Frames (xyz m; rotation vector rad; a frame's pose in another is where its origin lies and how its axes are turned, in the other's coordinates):
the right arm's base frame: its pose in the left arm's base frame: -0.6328 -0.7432 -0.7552 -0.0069 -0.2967 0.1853
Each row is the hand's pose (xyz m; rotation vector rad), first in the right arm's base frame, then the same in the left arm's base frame.
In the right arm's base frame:
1: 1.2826 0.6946 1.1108 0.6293 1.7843 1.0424
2: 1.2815 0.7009 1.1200 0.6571 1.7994 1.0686
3: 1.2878 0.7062 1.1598 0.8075 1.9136 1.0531
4: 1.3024 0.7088 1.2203 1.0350 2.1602 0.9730
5: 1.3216 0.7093 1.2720 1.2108 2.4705 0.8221
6: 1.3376 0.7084 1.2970 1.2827 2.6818 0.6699
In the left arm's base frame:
1: 0.1231 0.1510 0.6556 0.2895 1.6044 1.1872
2: 0.1183 0.1568 0.6639 0.3111 1.6254 1.2135
3: 0.1116 0.1624 0.7036 0.4458 1.7590 1.2040
4: 0.1073 0.1663 0.7656 0.6471 2.0328 1.1249
5: 0.1102 0.1693 0.8206 0.7978 2.3590 0.9625
6: 0.1181 0.1708 0.8492 0.8596 2.5700 0.8001

